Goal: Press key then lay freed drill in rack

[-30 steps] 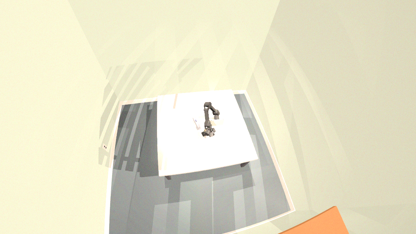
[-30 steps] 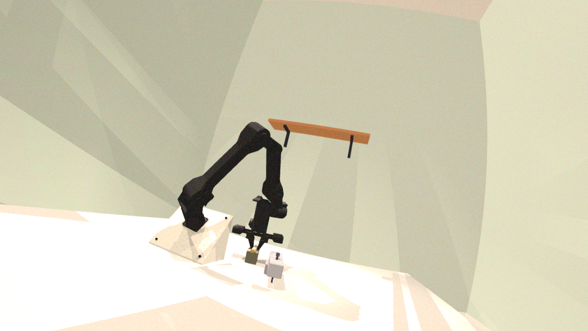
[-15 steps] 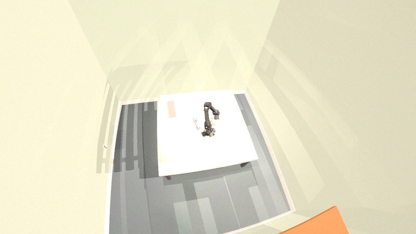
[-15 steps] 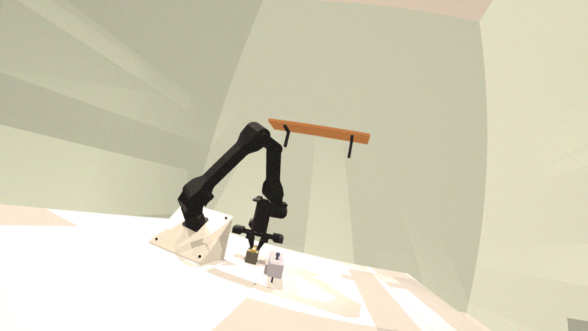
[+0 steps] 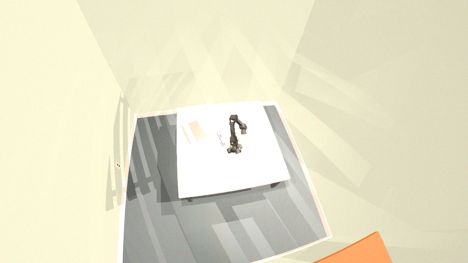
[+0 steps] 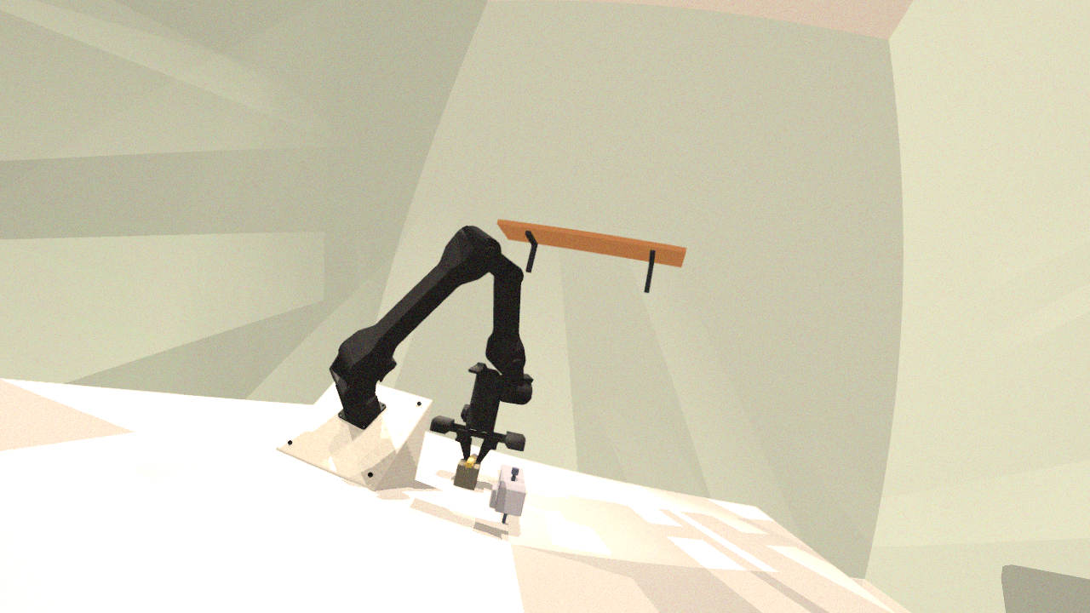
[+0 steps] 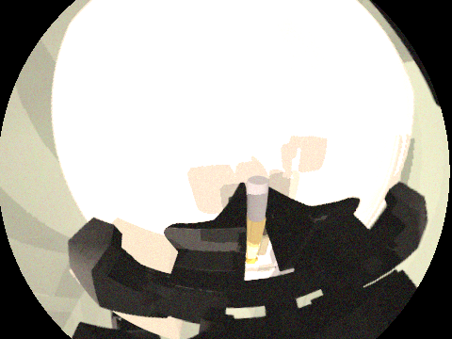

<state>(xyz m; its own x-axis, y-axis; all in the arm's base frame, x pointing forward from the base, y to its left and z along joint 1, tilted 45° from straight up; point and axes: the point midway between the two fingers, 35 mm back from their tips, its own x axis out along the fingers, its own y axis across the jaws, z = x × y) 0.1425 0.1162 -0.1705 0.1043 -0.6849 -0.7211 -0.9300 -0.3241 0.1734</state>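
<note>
Right now the drill is 4 cm to the right of my gripper tip, 3 cm above it and 1 cm ahead of it. Also, from my gripper tip: light grey box: 18 cm to the right, 15 cm ahead, 3 cm above; then rack: 5 cm to the right, 2 cm ahead, 1 cm above; then small dark key: 20 cm to the right, 16 cm ahead, 4 cm above.
</note>
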